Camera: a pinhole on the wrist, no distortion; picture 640 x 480 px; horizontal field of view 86.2 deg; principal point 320.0 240.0 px. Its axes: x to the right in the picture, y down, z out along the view. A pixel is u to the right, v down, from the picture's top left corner.
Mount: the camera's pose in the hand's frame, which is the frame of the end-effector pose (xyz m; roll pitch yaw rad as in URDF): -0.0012 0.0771 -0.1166 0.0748 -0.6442 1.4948
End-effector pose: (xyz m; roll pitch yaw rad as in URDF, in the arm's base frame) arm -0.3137 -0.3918 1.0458 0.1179 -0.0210 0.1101
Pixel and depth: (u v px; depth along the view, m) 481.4 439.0 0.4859
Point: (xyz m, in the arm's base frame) -0.5680 -0.4945 1.4600
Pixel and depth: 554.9 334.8 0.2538
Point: -0.3756 -0.3565 1.2456
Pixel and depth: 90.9 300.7 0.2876
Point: -0.3411 -0.6429 1.0155
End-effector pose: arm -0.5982 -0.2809 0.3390 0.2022 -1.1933 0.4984
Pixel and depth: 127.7 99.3 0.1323
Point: -0.4994 -0.2846 0.3617
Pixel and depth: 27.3 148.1 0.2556
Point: -0.3840 -0.4361 0.3599
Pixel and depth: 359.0 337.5 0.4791
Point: -0.7492 -0.6159 0.3257
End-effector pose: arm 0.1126 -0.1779 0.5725 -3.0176 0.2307 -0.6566
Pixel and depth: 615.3 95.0 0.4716
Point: 0.1739 -0.2878 0.0296
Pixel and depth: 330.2 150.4 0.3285
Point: 0.2432 -0.1107 0.4237
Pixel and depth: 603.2 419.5 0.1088
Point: 0.0180 -0.2073 0.5468
